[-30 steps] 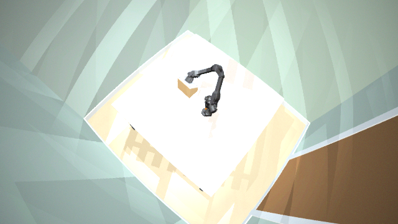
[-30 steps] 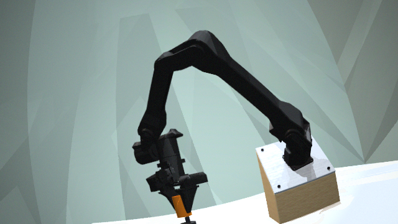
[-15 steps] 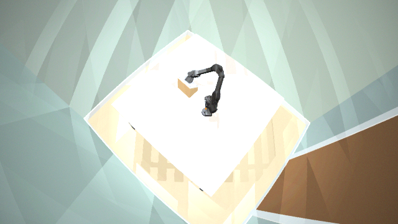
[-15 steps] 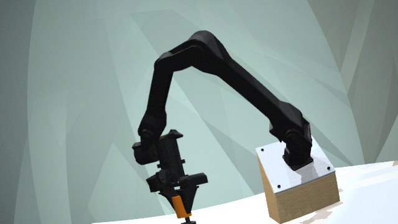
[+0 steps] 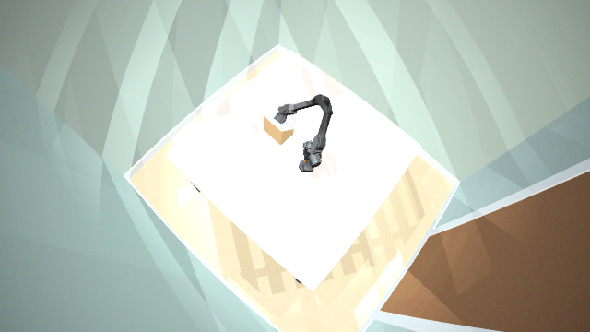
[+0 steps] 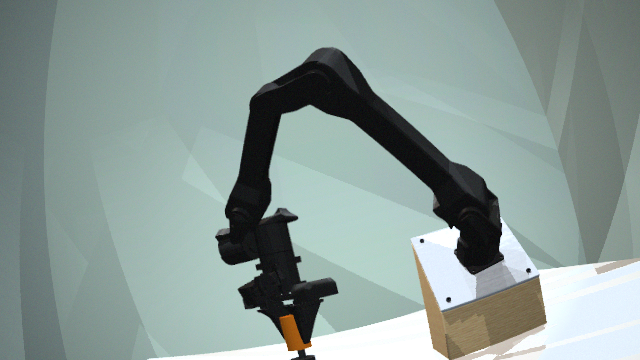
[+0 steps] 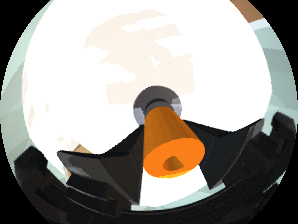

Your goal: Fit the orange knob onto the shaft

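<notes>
The dark shaft lies 4 cm below my gripper tip. From my gripper tip the other things lie so: orange knob (2 cm above).
</notes>
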